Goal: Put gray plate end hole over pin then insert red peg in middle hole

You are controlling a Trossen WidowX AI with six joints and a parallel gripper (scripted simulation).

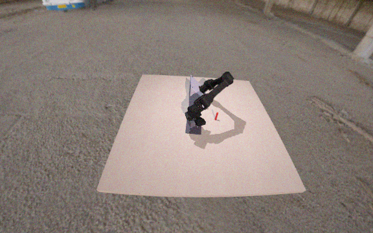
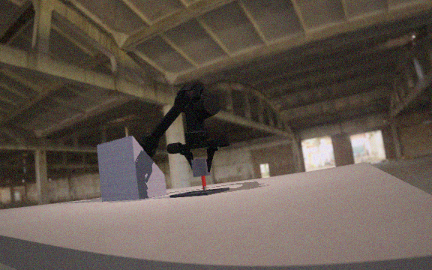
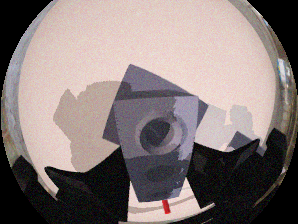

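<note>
The dark flat base is 10 mm behind my gripper tip, 10 mm to the left of it and 50 mm below it. Also, from my gripper tip: gray plate 30 mm above; red peg 80 mm behind, 200 mm to the left, 20 mm below.
</note>
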